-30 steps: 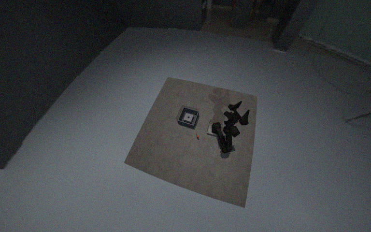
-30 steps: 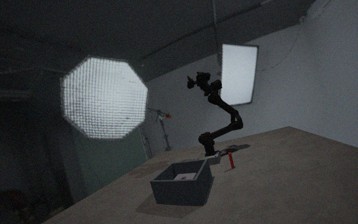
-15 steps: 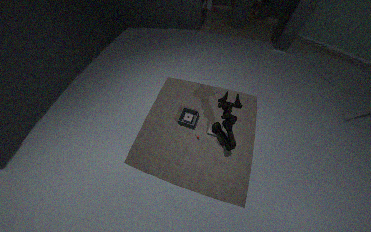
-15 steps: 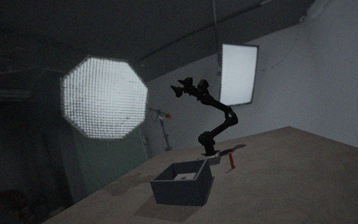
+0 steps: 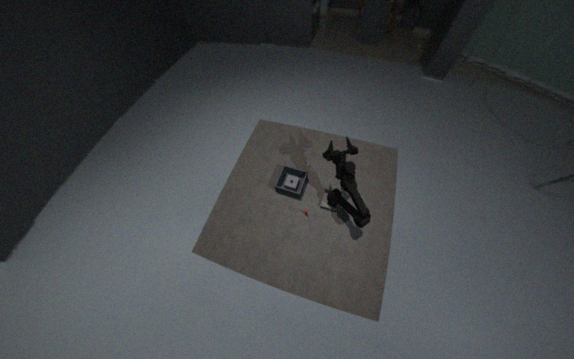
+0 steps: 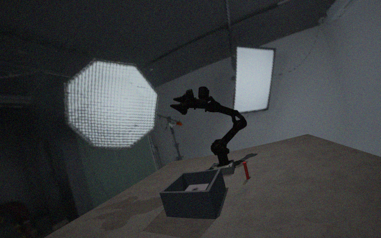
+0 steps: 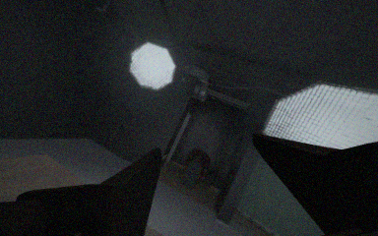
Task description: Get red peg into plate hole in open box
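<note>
The red peg lies 50 mm ahead of my gripper tip, 330 mm to the left of it and 440 mm below it. Also, from my gripper tip: pale plate 240 mm ahead, 160 mm to the left, 430 mm below; then box 240 mm ahead, 160 mm to the left, 450 mm below.
</note>
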